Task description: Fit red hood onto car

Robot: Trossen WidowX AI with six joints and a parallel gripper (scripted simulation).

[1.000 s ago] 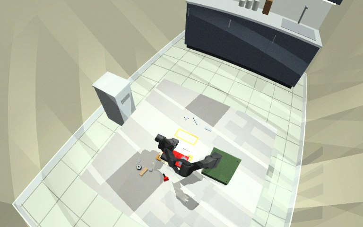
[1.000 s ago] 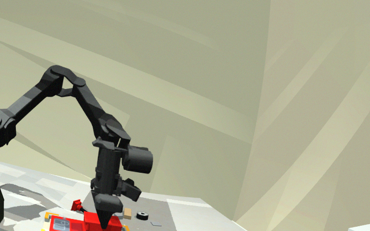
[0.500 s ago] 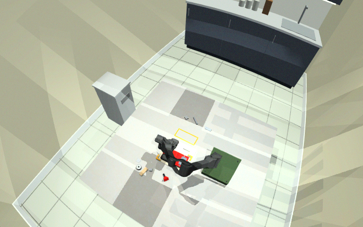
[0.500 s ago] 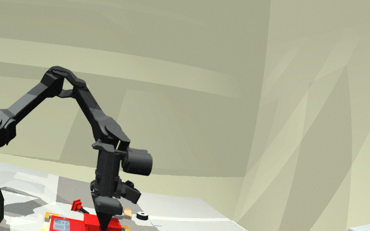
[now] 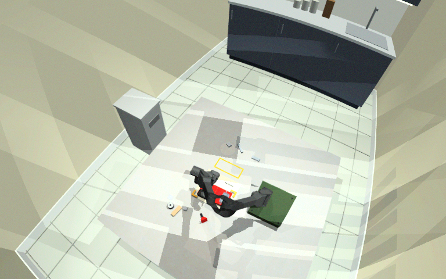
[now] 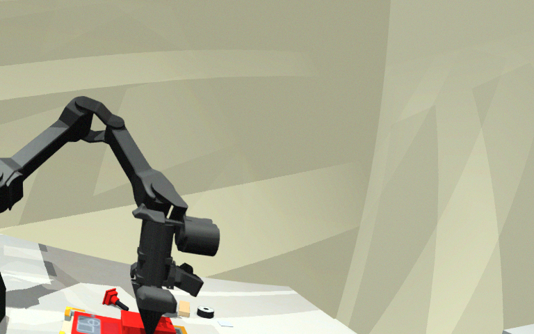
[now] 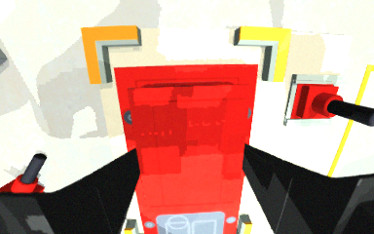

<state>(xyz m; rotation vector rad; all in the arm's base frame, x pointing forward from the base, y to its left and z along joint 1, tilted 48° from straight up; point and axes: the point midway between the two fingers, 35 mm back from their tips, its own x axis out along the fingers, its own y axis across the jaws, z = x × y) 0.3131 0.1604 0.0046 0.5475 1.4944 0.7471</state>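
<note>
Now: gripper tip right at the red hood. From my gripper tip the other things lie so: tan block: 100 mm ahead, 220 mm to the left, 30 mm below; then grey engine block: 20 mm below.
</note>
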